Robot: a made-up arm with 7 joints. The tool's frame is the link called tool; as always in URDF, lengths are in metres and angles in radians. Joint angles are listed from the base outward. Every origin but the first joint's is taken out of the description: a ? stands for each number. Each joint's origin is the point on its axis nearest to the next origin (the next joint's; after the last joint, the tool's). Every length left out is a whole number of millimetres.
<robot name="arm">
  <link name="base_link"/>
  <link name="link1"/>
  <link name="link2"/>
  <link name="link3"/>
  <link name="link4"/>
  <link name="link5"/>
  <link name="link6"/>
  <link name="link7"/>
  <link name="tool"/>
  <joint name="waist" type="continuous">
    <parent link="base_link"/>
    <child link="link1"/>
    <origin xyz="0 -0.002 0.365" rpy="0 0 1.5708"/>
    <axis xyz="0 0 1"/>
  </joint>
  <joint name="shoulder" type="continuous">
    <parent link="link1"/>
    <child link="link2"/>
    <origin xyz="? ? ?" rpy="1.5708 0 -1.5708"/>
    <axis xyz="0 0 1"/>
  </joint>
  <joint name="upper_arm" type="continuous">
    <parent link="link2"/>
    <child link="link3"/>
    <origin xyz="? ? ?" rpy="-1.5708 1.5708 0"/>
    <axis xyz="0 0 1"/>
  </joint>
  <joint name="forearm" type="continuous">
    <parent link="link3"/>
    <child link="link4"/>
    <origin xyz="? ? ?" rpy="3.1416 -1.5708 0"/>
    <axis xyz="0 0 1"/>
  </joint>
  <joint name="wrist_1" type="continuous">
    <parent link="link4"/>
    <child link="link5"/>
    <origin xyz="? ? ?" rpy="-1.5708 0 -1.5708"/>
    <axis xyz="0 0 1"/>
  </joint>
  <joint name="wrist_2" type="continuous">
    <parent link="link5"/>
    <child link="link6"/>
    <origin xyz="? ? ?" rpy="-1.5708 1.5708 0"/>
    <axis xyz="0 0 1"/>
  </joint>
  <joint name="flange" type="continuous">
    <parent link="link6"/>
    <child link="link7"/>
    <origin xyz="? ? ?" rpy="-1.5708 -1.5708 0"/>
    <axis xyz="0 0 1"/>
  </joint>
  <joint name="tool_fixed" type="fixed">
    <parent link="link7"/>
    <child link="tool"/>
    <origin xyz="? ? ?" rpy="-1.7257 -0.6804 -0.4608"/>
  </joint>
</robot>
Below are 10 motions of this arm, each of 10 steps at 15 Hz.
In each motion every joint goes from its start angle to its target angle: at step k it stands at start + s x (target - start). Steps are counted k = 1, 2, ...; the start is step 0. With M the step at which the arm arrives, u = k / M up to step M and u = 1 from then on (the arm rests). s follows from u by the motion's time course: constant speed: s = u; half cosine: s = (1 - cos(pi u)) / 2; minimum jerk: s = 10 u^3 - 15 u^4 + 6 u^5.
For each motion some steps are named. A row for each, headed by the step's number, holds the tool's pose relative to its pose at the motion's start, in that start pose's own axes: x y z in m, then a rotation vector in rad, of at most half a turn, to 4 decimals.
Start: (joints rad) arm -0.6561 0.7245 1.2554 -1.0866 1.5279 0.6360 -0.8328
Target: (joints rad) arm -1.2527 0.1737 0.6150 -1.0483 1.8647 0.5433 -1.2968
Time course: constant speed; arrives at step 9
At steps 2, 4, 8, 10:
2: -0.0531 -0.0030 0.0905 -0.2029 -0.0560 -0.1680
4: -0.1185 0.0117 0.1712 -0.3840 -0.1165 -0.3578
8: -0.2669 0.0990 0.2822 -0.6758 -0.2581 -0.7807
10: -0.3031 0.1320 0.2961 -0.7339 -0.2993 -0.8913

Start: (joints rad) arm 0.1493 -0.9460 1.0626 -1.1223 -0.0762 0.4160 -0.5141
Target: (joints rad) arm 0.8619 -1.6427 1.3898 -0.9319 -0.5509 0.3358 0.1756
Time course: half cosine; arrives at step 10
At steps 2, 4, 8, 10:
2: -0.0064 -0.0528 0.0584 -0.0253 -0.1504 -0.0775
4: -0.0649 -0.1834 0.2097 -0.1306 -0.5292 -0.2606
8: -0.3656 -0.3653 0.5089 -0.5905 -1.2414 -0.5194
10: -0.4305 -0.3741 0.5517 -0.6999 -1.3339 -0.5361

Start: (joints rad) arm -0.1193 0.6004 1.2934 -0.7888 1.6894 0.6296 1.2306
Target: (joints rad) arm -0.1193 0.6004 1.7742 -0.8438 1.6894 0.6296 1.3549
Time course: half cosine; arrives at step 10
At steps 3, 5, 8, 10:
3: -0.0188 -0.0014 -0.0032 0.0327 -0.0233 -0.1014
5: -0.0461 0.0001 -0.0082 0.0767 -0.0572 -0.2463
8: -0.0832 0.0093 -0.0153 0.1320 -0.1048 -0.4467
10: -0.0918 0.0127 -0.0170 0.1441 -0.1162 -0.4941

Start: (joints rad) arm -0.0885 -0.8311 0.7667 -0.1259 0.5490 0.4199 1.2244
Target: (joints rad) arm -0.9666 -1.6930 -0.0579 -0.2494 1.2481 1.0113 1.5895
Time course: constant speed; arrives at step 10
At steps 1, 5, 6, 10:
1: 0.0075 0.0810 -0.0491 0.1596 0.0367 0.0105
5: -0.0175 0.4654 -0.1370 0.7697 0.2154 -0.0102
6: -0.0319 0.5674 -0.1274 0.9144 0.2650 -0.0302
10: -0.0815 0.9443 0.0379 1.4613 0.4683 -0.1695

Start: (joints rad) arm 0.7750 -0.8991 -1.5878 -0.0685 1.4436 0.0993 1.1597
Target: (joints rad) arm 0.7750 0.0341 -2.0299 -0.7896 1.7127 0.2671 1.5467
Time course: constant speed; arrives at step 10
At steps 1, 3, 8, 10:
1: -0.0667 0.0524 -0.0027 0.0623 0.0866 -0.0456
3: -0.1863 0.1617 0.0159 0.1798 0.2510 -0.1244
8: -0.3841 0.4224 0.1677 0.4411 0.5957 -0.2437
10: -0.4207 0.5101 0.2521 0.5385 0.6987 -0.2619

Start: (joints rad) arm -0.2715 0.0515 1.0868 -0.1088 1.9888 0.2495 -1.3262
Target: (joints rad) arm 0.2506 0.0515 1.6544 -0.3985 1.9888 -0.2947 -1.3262
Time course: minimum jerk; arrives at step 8
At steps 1, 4, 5, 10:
1: 0.0016 -0.0008 -0.0032 0.0146 0.0138 -0.0026
4: 0.0263 0.0156 -0.1144 0.3833 0.4771 -0.0360
5: 0.0186 0.0491 -0.1640 0.5041 0.7146 -0.0163
10: -0.0091 0.1062 -0.2105 0.6044 1.0120 0.0437

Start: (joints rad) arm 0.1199 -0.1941 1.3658 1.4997 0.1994 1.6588 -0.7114
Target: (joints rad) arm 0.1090 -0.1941 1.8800 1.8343 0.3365 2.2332 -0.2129
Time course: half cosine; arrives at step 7
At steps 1, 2, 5, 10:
1: -0.0065 -0.0017 -0.0037 0.0387 -0.0135 -0.0035
2: -0.0251 -0.0055 -0.0136 0.1458 -0.0530 -0.0161
5: -0.1127 -0.0024 -0.0466 0.5964 -0.2517 -0.1188
10: -0.1392 0.0045 -0.0520 0.7213 -0.3163 -0.1617

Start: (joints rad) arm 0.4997 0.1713 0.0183 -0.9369 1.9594 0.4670 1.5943
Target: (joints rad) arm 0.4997 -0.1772 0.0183 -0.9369 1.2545 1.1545 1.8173
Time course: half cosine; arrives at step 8
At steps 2, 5, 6, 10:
2: -0.0068 0.0466 -0.0127 0.1329 0.0866 -0.0482
5: -0.0247 0.2150 -0.0132 0.5329 0.4535 -0.2133
6: -0.0263 0.2603 -0.0009 0.6181 0.5747 -0.2542
10: -0.0257 0.2983 0.0139 0.6796 0.6873 -0.2865

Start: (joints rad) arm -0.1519 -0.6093 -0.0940 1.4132 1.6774 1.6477 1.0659
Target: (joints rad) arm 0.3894 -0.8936 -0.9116 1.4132 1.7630 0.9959 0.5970
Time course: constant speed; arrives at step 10
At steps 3, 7, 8, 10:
3: 0.0694 -0.0222 0.0158 -0.1953 0.1412 0.1152
7: 0.1486 -0.0349 0.0510 -0.4946 0.3351 0.2395
8: 0.1656 -0.0354 0.0628 -0.5762 0.3846 0.2648
10: 0.1957 -0.0329 0.0902 -0.7470 0.4848 0.3080

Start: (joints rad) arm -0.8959 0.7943 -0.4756 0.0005 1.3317 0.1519 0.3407
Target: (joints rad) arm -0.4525 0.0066 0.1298 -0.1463 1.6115 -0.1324 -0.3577
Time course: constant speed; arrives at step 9
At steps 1, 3, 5, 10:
1: 0.0636 -0.0018 0.0313 -0.0181 -0.0122 -0.1337
3: 0.1756 -0.0214 0.1022 -0.0123 0.0048 -0.4097
5: 0.2660 -0.0601 0.1791 0.0537 0.0727 -0.6803
10: 0.3817 -0.1798 0.3321 0.3741 0.3241 -1.1229

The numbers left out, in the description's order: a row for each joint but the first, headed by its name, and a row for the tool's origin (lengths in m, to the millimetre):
shoulder: -0.11 -0.012 0
upper_arm: 0.027 0.512 0
forearm: 0.058 -0.028 0
wrist_1: 0.218 0.006 0
wrist_2: -0.029 0.058 0
flange: -0.103 0.04 0
tool: -0.007 0.006 0

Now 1 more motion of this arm.
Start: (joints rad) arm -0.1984 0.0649 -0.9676 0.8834 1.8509 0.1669 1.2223
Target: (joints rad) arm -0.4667 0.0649 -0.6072 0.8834 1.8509 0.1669 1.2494
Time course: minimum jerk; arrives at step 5
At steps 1, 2, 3, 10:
1: 0.0003 -0.0006 0.0016 -0.0025 -0.0054 0.0003
2: 0.0018 -0.0035 0.0091 -0.0136 -0.0295 0.0018
3: 0.0046 -0.0076 0.0206 -0.0287 -0.0639 0.0047
10: 0.0077 -0.0113 0.0313 -0.0413 -0.0940 0.0078

